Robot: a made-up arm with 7 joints.
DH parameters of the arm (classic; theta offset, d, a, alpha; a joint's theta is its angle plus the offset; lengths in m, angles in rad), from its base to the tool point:
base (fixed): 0.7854 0 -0.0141 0
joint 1: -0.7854 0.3 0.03 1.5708
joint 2: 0 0.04 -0.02 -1.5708
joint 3: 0 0.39 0.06 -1.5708
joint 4: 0 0.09 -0.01 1.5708
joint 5: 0 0.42 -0.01 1.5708
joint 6: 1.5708 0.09 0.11 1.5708
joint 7: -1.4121 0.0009 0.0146 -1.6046
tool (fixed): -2.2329 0.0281 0 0
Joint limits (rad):
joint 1: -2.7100..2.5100
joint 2: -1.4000..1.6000
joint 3: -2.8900..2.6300
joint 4: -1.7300..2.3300
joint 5: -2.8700..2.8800
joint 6: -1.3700..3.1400
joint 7: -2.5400..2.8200
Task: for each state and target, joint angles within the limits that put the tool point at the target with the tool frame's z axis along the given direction. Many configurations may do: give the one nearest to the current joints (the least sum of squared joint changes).
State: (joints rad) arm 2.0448 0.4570 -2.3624 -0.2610 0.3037 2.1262 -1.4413
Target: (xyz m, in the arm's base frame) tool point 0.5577 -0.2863 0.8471 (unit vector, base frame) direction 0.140 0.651 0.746
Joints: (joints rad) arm 2.4104 0.5495 -2.7222 0.7578 0.0535 1.3706 -1.1423
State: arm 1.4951 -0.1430 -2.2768 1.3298 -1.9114 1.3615 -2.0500
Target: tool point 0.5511 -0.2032 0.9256 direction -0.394 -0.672 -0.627
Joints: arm 0.7655 -0.4228 -1.9909 1.0638 -1.8055 0.8758 -1.8551
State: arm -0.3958 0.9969 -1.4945 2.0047 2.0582 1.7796 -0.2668
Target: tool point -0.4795 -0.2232 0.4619 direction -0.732 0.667 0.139
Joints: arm -0.7812 0.6488 -1.5702 1.8335 1.3999 1.7053 -0.7596
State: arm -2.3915 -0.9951 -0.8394 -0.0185 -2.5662 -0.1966 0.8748
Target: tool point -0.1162 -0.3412 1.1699 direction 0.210 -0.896 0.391
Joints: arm -2.4837 -0.2563 -0.9033 -0.3011 -2.7658 -0.1173 0.7690
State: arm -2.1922 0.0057 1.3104 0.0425 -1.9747 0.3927 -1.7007
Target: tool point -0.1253 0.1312 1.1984 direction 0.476 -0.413 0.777
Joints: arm -2.0842 -0.0854 1.5246 -0.2744 -1.8590 0.2743 -1.0606
